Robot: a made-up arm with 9 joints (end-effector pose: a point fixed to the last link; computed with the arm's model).
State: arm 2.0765 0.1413 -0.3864 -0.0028 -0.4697 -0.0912 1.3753 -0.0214 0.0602
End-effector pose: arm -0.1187 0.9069 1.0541 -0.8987 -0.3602 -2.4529
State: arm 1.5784 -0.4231 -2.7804 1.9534 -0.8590 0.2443 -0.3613 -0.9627 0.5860
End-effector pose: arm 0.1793 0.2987 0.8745 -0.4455 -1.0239 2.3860
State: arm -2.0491 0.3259 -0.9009 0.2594 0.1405 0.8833 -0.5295 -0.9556 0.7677
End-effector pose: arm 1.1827 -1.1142 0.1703 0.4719 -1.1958 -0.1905
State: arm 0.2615 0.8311 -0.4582 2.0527 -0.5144 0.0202 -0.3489 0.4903 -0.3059
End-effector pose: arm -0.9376 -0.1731 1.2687 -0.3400 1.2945 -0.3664
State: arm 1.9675 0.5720 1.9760 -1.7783 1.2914 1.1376 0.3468 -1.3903 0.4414
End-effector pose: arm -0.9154 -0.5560 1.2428 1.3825 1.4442 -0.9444
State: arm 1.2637 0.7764 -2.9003 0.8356 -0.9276 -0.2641 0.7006 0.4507 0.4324
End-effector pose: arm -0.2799 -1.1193 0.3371 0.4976 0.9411 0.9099
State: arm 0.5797 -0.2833 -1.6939 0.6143 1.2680 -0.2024 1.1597 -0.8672 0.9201
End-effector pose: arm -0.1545 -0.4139 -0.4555 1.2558 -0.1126 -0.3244
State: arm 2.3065 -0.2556 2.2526 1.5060 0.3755 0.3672 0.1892 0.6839 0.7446
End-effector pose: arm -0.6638 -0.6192 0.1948 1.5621 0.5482 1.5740
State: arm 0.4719 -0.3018 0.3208 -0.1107 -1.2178 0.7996 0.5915 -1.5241 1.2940
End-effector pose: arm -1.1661 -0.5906 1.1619 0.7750 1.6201 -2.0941
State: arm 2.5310 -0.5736 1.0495 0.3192 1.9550 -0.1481 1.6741 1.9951 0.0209
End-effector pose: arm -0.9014 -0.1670 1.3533 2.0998 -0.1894 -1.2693
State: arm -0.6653 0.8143 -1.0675 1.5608 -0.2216 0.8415 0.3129 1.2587 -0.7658
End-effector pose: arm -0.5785 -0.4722 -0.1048 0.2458 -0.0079 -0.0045
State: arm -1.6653 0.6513 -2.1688 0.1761 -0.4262 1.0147 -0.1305 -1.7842 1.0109
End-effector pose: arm 0.7751 0.5350 0.2107 2.5220 0.3414 0.3475
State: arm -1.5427 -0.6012 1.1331 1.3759 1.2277 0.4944 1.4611 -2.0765 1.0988
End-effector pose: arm 0.4911 -0.3024 2.1659 -0.6847 1.3943 -2.4007
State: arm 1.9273 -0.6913 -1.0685 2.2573 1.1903 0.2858 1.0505 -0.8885 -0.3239
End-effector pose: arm -0.4760 0.1756 1.5658 -1.5146 -0.5245 0.9951
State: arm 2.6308 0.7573 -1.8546 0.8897 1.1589 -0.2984 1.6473 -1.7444 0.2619
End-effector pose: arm -0.0924 0.7297 0.4015 1.2631 -0.9432 -2.0144
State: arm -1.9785 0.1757 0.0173 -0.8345 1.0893 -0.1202 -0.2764 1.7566 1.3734
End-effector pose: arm 0.9894 -0.3053 1.5167 -1.8484 0.6953 1.0745
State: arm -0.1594 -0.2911 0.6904 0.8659 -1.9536 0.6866 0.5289 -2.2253 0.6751
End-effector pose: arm -0.8745 -0.7370 0.7161 0.7909 -0.3043 -2.0287
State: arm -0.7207 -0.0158 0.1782 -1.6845 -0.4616 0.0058 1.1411 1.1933 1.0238
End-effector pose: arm 0.3623 -0.4594 0.0946 1.5041 -1.3741 -1.6521
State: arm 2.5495 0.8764 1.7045 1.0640 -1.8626 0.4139 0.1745 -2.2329 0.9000
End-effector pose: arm 0.9851 -1.1622 1.1311 1.1671 -1.4294 0.3296
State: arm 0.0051 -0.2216 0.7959 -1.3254 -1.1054 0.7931 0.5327 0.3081 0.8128
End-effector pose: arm -0.8836 -0.9915 0.4694 -0.0884 0.0262 -1.3003
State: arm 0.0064 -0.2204 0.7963 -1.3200 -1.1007 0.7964 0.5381 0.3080 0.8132
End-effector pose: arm -0.8868 -0.9937 0.4743 -0.0913 0.0304 -1.2969
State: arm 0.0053 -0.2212 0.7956 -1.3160 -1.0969 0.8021 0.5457 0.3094 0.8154
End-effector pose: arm -0.8869 -0.9978 0.4790 -0.0926 0.0359 -1.2909
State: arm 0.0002 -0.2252 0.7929 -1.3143 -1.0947 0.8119 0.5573 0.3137 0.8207
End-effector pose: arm -0.8820 -1.0047 0.4836 -0.0912 0.0436 -1.2811
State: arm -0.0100 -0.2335 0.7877 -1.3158 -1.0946 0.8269 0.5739 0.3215 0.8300
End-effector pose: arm -0.8704 -1.0154 0.4882 -0.0865 0.0541 -1.2661
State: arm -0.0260 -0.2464 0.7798 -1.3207 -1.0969 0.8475 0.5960 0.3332 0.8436
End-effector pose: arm -0.8515 -1.0303 0.4930 -0.0786 0.0675 -1.2450
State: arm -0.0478 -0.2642 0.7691 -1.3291 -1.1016 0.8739 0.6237 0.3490 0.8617
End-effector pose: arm -0.8249 -1.0498 0.4989 -0.0684 0.0840 -1.2171
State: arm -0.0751 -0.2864 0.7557 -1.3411 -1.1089 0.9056 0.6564 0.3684 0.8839
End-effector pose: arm -0.7910 -1.0733 0.5063 -0.0565 0.1033 -1.1824
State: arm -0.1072 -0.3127 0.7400 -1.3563 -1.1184 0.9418 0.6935 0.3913 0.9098
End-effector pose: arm -0.7502 -1.1008 0.5162 -0.0448 0.1248 -1.1406
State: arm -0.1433 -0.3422 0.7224 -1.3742 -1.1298 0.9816 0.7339 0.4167 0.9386
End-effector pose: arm -0.7034 -1.1315 0.5292 -0.0345 0.1480 -1.0921
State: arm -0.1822 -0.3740 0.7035 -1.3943 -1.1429 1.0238 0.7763 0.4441 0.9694
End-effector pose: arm -0.6518 -1.1646 0.5457 -0.0272 0.1718 -1.0378
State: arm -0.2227 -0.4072 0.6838 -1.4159 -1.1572 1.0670 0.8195 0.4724 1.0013
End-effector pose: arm -0.5965 -1.1990 0.5655 -0.0235 0.1955 -0.9791
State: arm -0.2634 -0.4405 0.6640 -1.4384 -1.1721 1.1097 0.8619 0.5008 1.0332
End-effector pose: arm -0.5393 -1.2332 0.5878 -0.0239 0.2175 -0.9181
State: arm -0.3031 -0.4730 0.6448 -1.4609 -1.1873 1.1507 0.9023 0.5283 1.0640
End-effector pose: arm -0.4816 -1.2661 0.6121 -0.0283 0.2374 -0.8565
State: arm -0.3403 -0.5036 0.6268 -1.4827 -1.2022 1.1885 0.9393 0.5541 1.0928
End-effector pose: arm -0.4257 -1.2961 0.6370 -0.0359 0.2544 -0.7972
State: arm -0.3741 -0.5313 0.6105 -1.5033 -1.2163 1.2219 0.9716 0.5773 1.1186
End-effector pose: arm -0.3733 -1.3221 0.6607 -0.0452 0.2678 -0.7423
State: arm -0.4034 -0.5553 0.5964 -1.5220 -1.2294 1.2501 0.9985 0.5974 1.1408
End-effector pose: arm -0.3267 -1.3434 0.6822 -0.0549 0.2781 -0.6942
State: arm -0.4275 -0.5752 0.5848 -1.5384 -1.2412 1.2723 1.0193 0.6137 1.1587
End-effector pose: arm -0.2875 -1.3598 0.6999 -0.0632 0.2853 -0.6542
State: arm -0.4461 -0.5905 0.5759 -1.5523 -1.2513 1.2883 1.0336 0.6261 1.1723
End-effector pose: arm -0.2571 -1.3713 0.7129 -0.0693 0.2897 -0.6236
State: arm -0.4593 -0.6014 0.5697 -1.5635 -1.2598 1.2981 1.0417 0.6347 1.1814
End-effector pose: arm -0.2355 -1.3783 0.7209 -0.0722 0.2917 -0.6024
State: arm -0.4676 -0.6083 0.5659 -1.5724 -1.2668 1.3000 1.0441 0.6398 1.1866
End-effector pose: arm -0.2228 -1.3804 0.7229 -0.0703 0.2910 -0.5917
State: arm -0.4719 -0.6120 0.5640 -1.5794 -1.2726 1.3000 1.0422 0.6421 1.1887
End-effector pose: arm -0.2164 -1.3806 0.7221 -0.0672 0.2899 -0.5863
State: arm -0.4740 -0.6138 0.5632 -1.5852 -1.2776 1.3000 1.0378 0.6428 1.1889
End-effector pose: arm -0.2133 -1.3804 0.7200 -0.0643 0.2886 -0.5833
